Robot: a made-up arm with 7 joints.
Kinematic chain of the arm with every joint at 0, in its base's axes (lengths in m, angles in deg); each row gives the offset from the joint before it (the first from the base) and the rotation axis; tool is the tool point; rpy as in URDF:
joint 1: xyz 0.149 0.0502 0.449 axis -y
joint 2: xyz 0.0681 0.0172 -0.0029 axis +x
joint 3: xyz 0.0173 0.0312 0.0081 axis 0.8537 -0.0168 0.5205
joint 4: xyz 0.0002 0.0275 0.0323 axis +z
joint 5: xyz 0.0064 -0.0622 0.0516 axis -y
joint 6: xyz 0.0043 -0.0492 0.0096 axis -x
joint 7: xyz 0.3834 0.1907 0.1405 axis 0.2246 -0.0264 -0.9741
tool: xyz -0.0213 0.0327 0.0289 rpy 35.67 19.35 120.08
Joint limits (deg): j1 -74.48..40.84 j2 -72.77..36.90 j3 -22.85..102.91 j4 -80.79..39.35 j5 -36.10..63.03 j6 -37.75..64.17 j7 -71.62..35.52
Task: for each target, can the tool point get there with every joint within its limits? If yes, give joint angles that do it. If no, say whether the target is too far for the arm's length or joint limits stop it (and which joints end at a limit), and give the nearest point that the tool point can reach.
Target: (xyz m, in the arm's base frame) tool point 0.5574 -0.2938 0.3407
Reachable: yes | joints -41.35 28.47 82.99 19.98 21.56 -29.84 -44.72
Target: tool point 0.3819 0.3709 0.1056
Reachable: yes | joints -63.17 -64.37 5.00 -22.15 39.81 47.21 -40.48
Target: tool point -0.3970 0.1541 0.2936
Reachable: no: joint limits stop it (at a limit: joint 1, joint 2, joint 4, joint 5, joint 6, joint 7) | nearest point -0.2346 0.1609 0.2709 | short by 0.164 m
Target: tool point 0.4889 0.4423 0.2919
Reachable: yes | joints -9.09 -51.16 -11.64 17.91 23.86 30.11 -39.55
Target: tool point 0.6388 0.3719 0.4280
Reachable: yes | joints -34.79 -51.15 62.23 13.88 0.22 -28.38 -0.42
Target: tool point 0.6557 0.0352 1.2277
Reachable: no: too far | nearest point 0.4930 0.0559 0.9777 | short by 0.299 m
